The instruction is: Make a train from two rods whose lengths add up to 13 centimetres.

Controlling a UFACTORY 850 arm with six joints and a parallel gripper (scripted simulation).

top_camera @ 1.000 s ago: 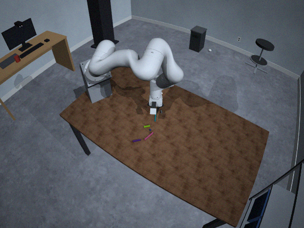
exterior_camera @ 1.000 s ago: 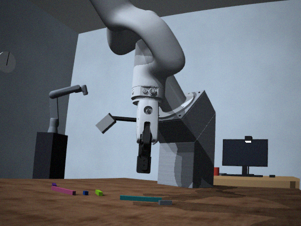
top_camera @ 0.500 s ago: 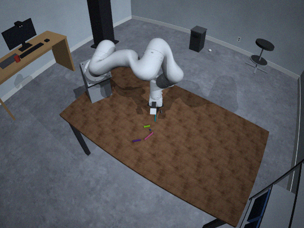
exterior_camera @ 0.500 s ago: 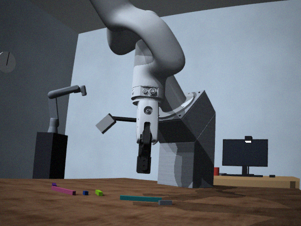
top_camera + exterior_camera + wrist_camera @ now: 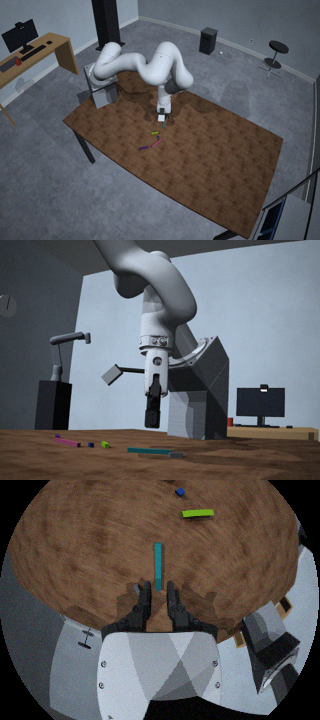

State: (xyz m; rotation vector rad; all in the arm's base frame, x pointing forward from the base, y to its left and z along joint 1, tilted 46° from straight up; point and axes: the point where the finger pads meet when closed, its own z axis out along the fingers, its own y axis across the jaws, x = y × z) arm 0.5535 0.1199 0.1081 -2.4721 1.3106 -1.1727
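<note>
Right now my hand is 7 cm above the turquoise rod. The rest, counted from my hand: grey rod 2 cm ahead, 7 cm to the left, 7 cm below; blue rod 3 cm ahead, 14 cm to the right, 7 cm below; lime rod 12 cm to the right, 7 cm below.
</note>
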